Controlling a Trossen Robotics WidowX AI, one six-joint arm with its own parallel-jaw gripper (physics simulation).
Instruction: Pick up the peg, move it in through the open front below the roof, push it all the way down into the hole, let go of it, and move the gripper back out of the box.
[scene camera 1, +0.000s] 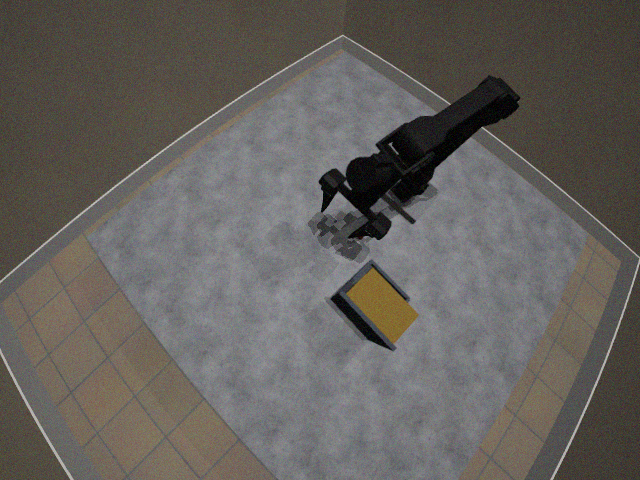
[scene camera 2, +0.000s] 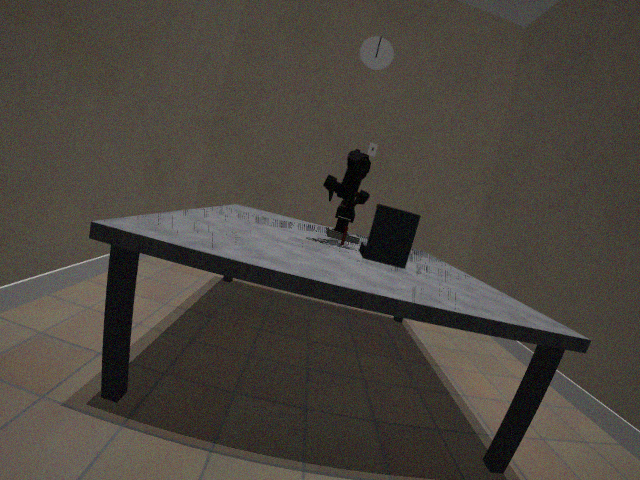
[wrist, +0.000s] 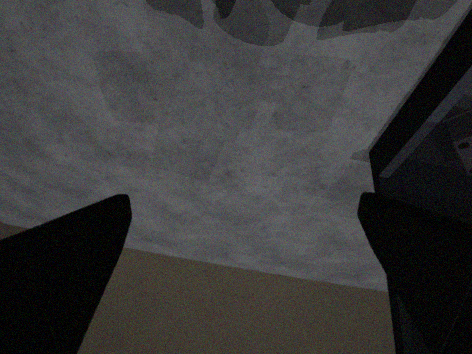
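Where they show: gripper, fingertip midpoint: (scene camera 1: 335, 224) (scene camera 2: 340, 206) (wrist: 246, 204); arm's base, origin of the base link: (scene camera 1: 403, 191) (scene camera 2: 339, 231).
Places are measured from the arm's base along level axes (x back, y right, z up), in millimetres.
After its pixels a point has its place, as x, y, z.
My gripper (scene camera 1: 348, 213) (scene camera 2: 346, 199) {-300, 15, 126} (wrist: 246, 204) {-300, 15, 126} is open and empty, fingers pointing down over the grey table (scene camera 1: 223, 238) {-558, 230, -33} (scene camera 2: 223, 238) {-716, 281, -33} (wrist: 227, 147) {-454, 25, -33}. A thin red peg (scene camera 2: 343, 236) {-217, -26, 4} stands upright on the table just under it; the arm hides it in scene camera 1, and the wrist view does not show it. The dark box with a yellow roof (scene camera 1: 382, 307) {-353, -198, 169} (scene camera 2: 390, 234) {-400, -191, 75} stands a little in front of the gripper. Its dark edge shows at the right of the wrist view (wrist: 392, 147) {-368, -116, -6}. The hole inside is hidden.
The black arm (scene camera 1: 442, 129) {-123, -17, 369} reaches in from the table's far right corner. The table's edge runs across the lower wrist view, just beyond the fingertips. Tiled floor (scene camera 1: 137, 405) surrounds the table.
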